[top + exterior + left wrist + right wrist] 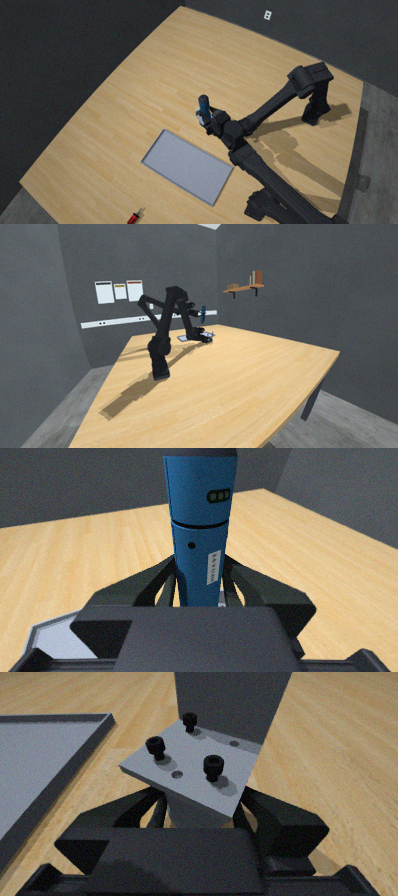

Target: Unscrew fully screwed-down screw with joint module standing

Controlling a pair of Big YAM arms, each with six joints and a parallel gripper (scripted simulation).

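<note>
Now: the joint module 1 cm above my right hand. The rest, counted from my right hand: grey bracket (5 cm above); then grey tray (8 cm behind, 25 cm to the left, 2 cm below).
</note>
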